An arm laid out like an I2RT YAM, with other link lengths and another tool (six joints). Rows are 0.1 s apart.
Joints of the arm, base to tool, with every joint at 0 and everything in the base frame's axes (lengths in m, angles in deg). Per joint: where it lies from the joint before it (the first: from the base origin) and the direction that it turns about. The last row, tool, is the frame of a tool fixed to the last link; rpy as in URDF.
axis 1: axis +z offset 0 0 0.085
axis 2: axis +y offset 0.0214 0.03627 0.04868
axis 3: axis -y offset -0.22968 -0.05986 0
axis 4: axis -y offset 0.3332 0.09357 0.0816
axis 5: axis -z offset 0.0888 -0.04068 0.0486
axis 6: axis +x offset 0.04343 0 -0.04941
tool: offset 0.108 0.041 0.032 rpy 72.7 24.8 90
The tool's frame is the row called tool.
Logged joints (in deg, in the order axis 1, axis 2, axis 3, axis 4, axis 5, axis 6), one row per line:
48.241 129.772 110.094 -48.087 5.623 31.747
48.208 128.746 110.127 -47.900 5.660 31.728
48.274 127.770 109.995 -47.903 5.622 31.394
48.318 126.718 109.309 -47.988 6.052 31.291
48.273 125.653 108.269 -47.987 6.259 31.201
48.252 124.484 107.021 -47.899 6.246 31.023
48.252 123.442 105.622 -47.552 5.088 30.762
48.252 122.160 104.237 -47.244 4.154 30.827
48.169 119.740 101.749 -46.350 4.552 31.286
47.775 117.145 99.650 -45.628 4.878 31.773
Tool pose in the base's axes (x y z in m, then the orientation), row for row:
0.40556 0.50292 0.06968 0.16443 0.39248 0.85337 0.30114
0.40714 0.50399 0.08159 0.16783 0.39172 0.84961 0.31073
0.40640 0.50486 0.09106 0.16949 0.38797 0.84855 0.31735
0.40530 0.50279 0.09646 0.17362 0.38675 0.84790 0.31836
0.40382 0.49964 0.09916 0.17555 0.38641 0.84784 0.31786
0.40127 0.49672 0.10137 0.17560 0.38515 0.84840 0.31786
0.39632 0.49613 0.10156 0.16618 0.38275 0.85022 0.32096
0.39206 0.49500 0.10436 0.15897 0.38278 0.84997 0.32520
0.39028 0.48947 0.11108 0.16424 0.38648 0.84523 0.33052
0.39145 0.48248 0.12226 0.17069 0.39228 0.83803 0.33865
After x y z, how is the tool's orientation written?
As a quaternion, w x y z.
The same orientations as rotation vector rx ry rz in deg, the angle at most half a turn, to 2 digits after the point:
64.09 139.35 49.17
63.85 138.48 50.65
63.18 138.18 51.68
62.84 137.76 51.72
62.71 137.60 51.59
62.51 137.69 51.59
62.44 138.70 52.36
62.70 139.22 53.26
63.12 138.04 53.98
63.84 136.37 55.11

